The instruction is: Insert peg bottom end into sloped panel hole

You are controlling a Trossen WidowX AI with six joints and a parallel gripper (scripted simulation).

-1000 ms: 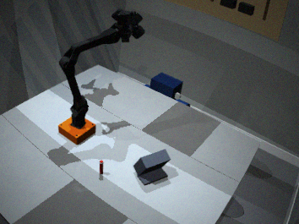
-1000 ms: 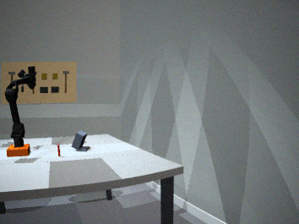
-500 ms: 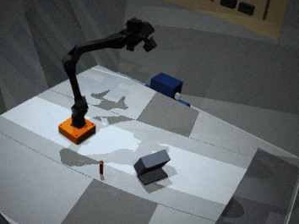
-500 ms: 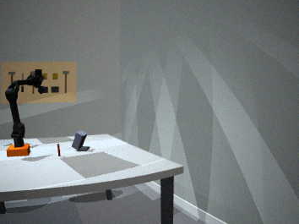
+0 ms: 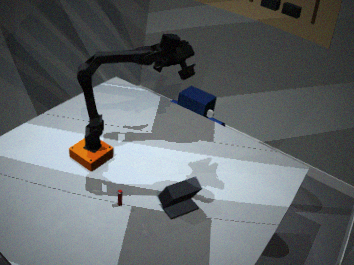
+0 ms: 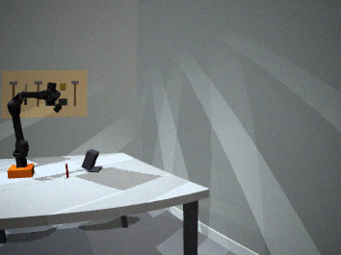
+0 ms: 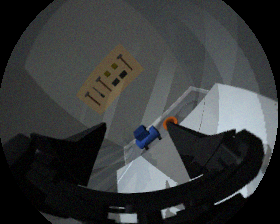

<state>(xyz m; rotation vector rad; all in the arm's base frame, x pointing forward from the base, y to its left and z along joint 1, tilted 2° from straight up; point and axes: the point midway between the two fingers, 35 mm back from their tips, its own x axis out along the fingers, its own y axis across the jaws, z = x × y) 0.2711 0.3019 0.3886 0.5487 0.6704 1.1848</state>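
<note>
Now: the thin red peg 520 mm to the right of my gripper tip, 390 mm below it and 20 mm behind it. From my gripper tip the other things lie so: sloped grey-blue panel (400 mm to the right, 380 mm below, 170 mm ahead).
</note>
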